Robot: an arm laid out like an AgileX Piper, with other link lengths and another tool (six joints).
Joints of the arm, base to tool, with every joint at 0 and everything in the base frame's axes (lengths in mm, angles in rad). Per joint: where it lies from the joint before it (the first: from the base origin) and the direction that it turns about. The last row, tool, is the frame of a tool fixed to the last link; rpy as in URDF.
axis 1: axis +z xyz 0 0 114.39
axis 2: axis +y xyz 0 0 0
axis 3: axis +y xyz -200.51 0 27.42
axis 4: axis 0.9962 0 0.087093 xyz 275.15 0 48.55
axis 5: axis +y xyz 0 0 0
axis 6: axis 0.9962 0 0.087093 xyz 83.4 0 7.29
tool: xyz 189.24 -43 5.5 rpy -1.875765 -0.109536 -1.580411
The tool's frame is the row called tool.
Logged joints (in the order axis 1, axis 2, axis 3, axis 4, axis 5, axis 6), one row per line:
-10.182 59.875 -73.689 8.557 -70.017 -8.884
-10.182 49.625 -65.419 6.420 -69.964 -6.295
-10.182 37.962 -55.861 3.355 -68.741 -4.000
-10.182 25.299 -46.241 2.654 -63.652 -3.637
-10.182 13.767 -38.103 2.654 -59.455 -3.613
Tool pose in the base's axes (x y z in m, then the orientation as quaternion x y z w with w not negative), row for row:
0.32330 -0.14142 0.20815 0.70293 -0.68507 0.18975 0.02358
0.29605 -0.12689 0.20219 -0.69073 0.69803 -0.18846 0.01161
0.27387 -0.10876 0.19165 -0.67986 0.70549 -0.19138 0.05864
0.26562 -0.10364 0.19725 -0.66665 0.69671 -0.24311 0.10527
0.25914 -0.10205 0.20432 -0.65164 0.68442 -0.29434 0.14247
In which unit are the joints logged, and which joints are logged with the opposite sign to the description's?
The joints are logged in degrees. Opposite sign: axis 4, axis 5.
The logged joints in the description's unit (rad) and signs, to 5 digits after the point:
-0.17771 1.04502 -1.28612 -0.14935 1.22203 -0.15506
-0.17771 0.86612 -1.14178 -0.11205 1.22110 -0.10987
-0.17771 0.66256 -0.97496 -0.05856 1.19976 -0.06981
-0.17771 0.44155 -0.80706 -0.04632 1.11094 -0.06348
-0.17771 0.24028 -0.66502 -0.04632 1.03769 -0.06306

